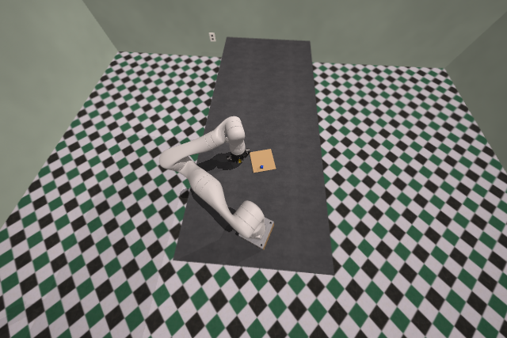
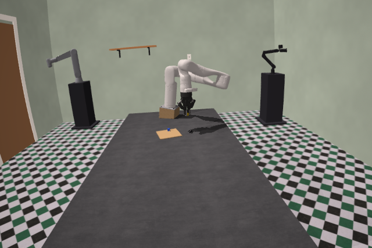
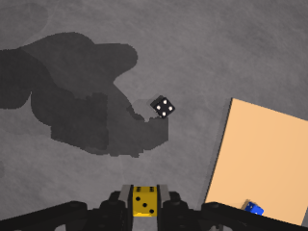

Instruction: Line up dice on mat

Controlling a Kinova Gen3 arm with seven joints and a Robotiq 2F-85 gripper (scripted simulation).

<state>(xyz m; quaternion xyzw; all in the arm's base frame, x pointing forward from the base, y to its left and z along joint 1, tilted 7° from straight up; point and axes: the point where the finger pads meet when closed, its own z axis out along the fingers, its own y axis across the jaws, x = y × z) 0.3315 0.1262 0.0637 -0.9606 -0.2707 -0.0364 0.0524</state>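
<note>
Right now the tan mat is 130 mm to the right of my hand, 120 mm below it and 70 mm ahead of it. The rest, counted from my hand: black die: 110 mm below, 60 mm ahead, 20 mm to the left; then blue die: 130 mm to the right, 110 mm below, 20 mm ahead; then yellow die: 10 mm below.
</note>
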